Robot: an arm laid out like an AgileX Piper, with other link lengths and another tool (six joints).
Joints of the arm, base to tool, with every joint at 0 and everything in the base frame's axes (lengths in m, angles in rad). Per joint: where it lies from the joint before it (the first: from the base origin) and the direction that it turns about. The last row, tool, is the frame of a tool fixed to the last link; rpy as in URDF.
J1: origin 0 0 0.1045 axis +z
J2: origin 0 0 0 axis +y
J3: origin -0.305 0 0.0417 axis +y
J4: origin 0.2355 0 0.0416 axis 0.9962 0 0.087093
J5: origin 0 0 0 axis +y
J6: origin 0.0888 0 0.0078 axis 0.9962 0 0.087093
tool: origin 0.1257 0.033 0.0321 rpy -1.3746 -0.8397 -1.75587
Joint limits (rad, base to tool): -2.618..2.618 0..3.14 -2.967..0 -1.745..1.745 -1.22..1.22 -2.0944..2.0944
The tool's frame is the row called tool.
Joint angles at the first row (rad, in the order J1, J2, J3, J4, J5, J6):
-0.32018, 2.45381, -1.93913, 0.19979, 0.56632, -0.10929
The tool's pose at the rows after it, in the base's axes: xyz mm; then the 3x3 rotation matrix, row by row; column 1 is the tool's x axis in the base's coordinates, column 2 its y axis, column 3 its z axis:
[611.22, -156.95, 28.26], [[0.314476, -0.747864, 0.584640], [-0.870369, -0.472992, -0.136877], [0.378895, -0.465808, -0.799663]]
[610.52, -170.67, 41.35], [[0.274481, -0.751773, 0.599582], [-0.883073, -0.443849, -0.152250], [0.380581, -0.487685, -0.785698]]
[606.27, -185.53, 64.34], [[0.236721, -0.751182, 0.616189], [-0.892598, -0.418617, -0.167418], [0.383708, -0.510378, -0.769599]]
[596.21, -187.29, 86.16], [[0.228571, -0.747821, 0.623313], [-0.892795, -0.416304, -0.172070], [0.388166, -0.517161, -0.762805]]
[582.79, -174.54, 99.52], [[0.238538, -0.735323, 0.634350], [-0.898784, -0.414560, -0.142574], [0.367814, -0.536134, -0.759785]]
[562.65, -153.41, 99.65], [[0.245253, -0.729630, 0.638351], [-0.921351, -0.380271, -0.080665], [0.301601, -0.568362, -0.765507]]
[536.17, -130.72, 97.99], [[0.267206, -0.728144, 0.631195], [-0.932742, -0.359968, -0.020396], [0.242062, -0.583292, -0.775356]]
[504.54, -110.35, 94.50], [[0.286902, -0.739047, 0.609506], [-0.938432, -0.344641, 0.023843], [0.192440, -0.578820, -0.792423]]
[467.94, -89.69, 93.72], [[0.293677, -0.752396, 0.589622], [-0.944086, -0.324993, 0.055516], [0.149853, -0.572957, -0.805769]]
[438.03, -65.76, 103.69], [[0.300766, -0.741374, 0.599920], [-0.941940, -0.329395, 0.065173], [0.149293, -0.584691, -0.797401]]
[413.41, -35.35, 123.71], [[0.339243, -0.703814, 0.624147], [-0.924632, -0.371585, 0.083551], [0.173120, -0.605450, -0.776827]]
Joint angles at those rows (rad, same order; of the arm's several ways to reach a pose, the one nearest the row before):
-0.33678, 2.45355, -1.95658, 0.19661, 0.56874, -0.08460
-0.35842, 2.43629, -1.96020, 0.20573, 0.56692, -0.07332
-0.38547, 2.39782, -1.96019, 0.21829, 0.58130, -0.07097
-0.39601, 2.33437, -1.91619, 0.22407, 0.59144, -0.07823
-0.39602, 2.25999, -1.81681, 0.29073, 0.57302, -0.13288
-0.39600, 2.18304, -1.66149, 0.43508, 0.53535, -0.23103
-0.39602, 2.10049, -1.49905, 0.57496, 0.51512, -0.34960
-0.39602, 2.01515, -1.33958, 0.66748, 0.50625, -0.43443
-0.39388, 1.91269, -1.16732, 0.74753, 0.49140, -0.50266
-0.36792, 1.79604, -1.01589, 0.81873, 0.45435, -0.56279
-0.31817, 1.66979, -0.90883, 0.84481, 0.44009, -0.59070

